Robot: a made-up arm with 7 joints.
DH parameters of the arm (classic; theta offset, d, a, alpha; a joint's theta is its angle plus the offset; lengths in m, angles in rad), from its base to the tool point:
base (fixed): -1.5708 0.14 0 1.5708
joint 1: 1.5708 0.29 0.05 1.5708
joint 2: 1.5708 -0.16 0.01 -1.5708
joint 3: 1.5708 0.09 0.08 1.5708
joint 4: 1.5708 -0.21 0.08 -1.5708
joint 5: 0 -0.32 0.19 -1.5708
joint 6: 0 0.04 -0.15 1.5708
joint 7: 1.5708 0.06 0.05 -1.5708
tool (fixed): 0 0.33 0 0
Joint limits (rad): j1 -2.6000..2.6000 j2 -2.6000..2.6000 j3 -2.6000..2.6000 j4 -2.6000..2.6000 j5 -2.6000..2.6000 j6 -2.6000..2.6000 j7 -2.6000..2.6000
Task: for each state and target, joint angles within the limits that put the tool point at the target. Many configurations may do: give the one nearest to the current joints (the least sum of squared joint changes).
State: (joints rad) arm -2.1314 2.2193 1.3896 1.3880 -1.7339 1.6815 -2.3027
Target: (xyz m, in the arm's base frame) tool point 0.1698 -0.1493 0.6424
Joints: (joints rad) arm -1.1516 1.9293 0.9541 0.9118 -2.0728 1.4882 -2.4220
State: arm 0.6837 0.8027 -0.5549 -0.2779 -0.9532 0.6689 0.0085
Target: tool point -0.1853 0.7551 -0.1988
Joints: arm 0.5677 0.8682 -0.6979 -0.3332 -1.0424 -0.1694 -0.1540
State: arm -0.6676 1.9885 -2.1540 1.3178 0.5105 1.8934 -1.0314
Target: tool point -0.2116 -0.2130 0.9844
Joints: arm -1.3272 2.1099 -1.6489 1.3436 0.1283 2.0709 -0.8812
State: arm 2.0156 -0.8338 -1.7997 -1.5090 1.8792 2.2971 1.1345
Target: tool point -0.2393 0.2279 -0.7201
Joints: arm 1.9049 -1.2753 -1.7658 -1.8214 1.8298 2.3165 1.5547
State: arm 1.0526 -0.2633 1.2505 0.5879 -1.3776 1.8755 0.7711
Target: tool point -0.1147 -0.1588 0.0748
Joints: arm 1.4019 -0.8401 1.7121 1.0937 -1.8366 1.4189 1.3258
